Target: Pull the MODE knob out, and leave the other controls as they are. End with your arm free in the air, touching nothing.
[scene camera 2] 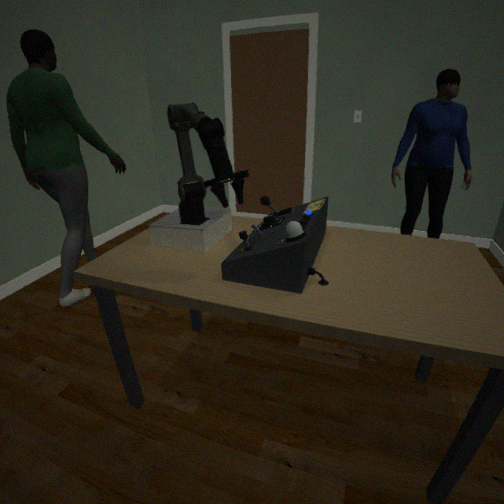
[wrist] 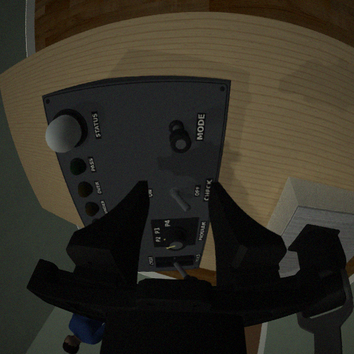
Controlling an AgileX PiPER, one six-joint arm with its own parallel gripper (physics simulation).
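The dark sloped control panel (scene camera 2: 265,272) (wrist: 130,107) stands on the table. Its MODE knob (scene camera 2: 244,235) (wrist: 180,142) is a black cap on a stem that stands out from its round collar, beside the MODE label. My gripper (scene camera 2: 233,203) (wrist: 178,192) is open and empty, in the air above the panel and apart from it. In the wrist view, the CHECK toggle (wrist: 180,199) shows between the fingers, below them, and the knob lies beyond the fingertips. The PROGRAM dial (wrist: 176,245) and a lever (wrist: 181,270) at the CYCLE label show nearer the palm.
A pale STATUS dome (scene camera 2: 294,230) (wrist: 63,133) and dim lamps, such as PASS (wrist: 78,166), line the panel's other side. A black ball-topped lever (scene camera 2: 265,200) rises at its far end. A cable (scene camera 2: 320,277) lies behind it. Two people (scene camera 2: 47,120) (scene camera 2: 436,132) stand beyond the table.
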